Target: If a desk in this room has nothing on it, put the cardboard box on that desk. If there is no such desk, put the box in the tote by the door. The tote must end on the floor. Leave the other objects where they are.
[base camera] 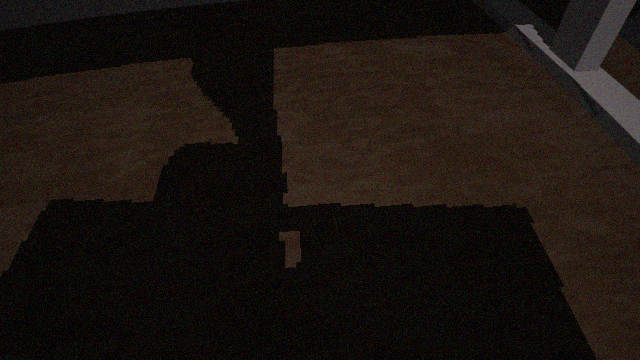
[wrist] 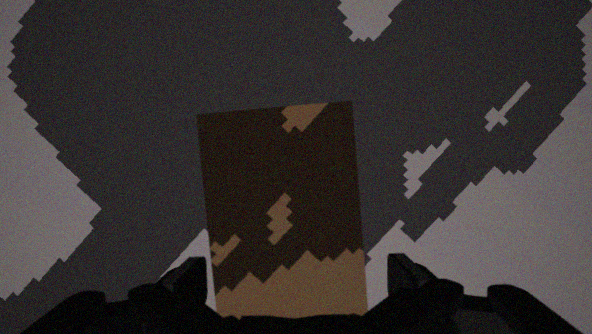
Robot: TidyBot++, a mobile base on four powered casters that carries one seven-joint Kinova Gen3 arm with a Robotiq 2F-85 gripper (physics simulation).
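Frame: origin at the arm's base, x ahead, y left, z up, level; metres.
Seen in the pictures: gripper, fingertip midpoint: [wrist: 296,275].
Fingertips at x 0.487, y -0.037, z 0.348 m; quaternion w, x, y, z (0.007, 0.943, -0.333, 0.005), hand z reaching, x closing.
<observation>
A point is followed by its place in that frame.
The cardboard box [wrist: 320,170] @[x 0.526, y -0.004, z 0.373 m] is a tan-brown rectangle in the middle of the wrist view, mostly in shadow with lighter tan patches. It rests on a pale grey surface [wrist: 525,250] @[x 0.586, y -0.116, z 0.323 m] with a broad dark shadow across it. My gripper [wrist: 296,275] @[x 0.487, y -0.037, z 0.348 m] is open. Its two black fingers show at the bottom of the wrist view, one on each side of the box's near end, with a gap between each finger and the box. The fingers are not closed on the box. The tote and the door do not show in either view, and I cannot tell if the pale surface is a desk.
The base camera view is dim. A brown wood-look floor [base camera: 400,125] @[x 0.515, y -0.101, z -0.397 m] has a large black shadow on it. A pale frame with a slanting upright [base camera: 600,42] @[x 0.642, y -0.439, z -0.317 m] and a low bar [base camera: 612,97] @[x 0.566, y -0.448, z -0.372 m] stands at the upper right. A dark band runs along the far edge of the floor.
</observation>
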